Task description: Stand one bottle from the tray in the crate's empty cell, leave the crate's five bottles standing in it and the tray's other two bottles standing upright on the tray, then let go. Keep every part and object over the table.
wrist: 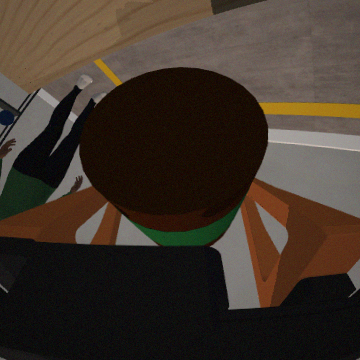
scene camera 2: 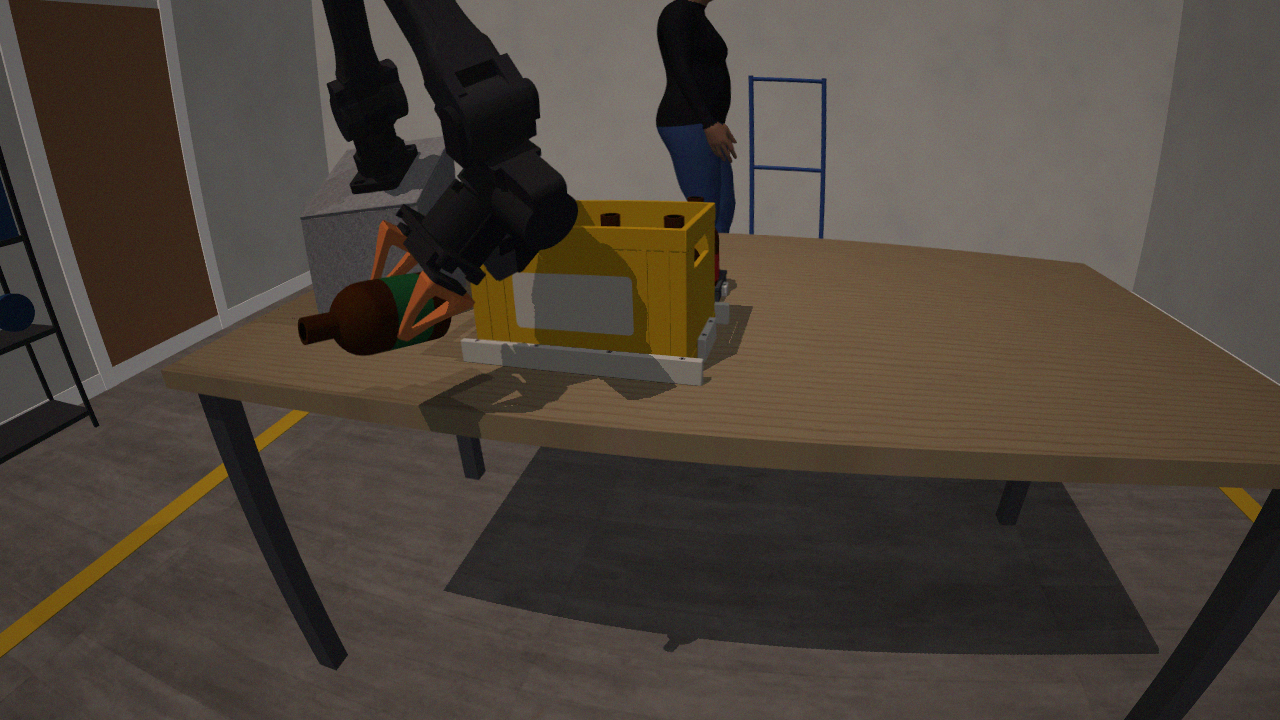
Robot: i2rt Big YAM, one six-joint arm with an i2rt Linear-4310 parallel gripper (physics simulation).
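Places are measured from the arm's base along level axes (x ahead, y left, z up), in millimetres.
Pixels of known places: gripper, fingertip midpoint: (scene camera 2: 386, 316); arm's base, link origin: (scene camera 2: 385, 172).
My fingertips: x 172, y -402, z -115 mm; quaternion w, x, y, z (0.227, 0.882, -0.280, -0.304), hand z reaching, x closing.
For each thing: its top centre in the pictures, then the offset to it from my fingertips. "pt": a spot on its surface instead. Level surfaces: height alone.
- brown bottle, top centre: (wrist: 161, 248) (scene camera 2: 364, 280) dx -9, dy -17, dz +44 mm
- yellow crate, top centre: (scene camera 2: 594, 212) dx +196, dy +221, dz +52 mm
- red-labelled bottle, surface spot: (scene camera 2: 716, 261) pt dx +365, dy +398, dz -64 mm
- wooden table, surface height: dz -123 mm
My gripper (scene camera 2: 391, 302) (wrist: 181, 181) is shut on a brown bottle (scene camera 2: 362, 317) (wrist: 175, 145) with a green label. The bottle lies almost level in the air, its neck pointing left and slightly down in the scene view, its base facing the wrist camera. It shows left of the yellow crate (scene camera 2: 666, 300), low near the crate's front left corner. Dark bottle tops (scene camera 2: 610, 219) (scene camera 2: 673, 221) show inside the crate; its cells and other bottles are hidden. Behind the crate's right side, a sliver of a red-labelled bottle (scene camera 2: 716, 261) shows; the tray is mostly hidden.
The crate stands inside low white rails (scene camera 2: 581, 360) on the wooden table (scene camera 2: 939, 358) (wrist: 60, 30). The table's front edge runs close before the rails. The arm's grey pedestal (scene camera 2: 344, 246) is behind the held bottle. A person (scene camera 2: 693, 71) and a blue trolley stand beyond the table.
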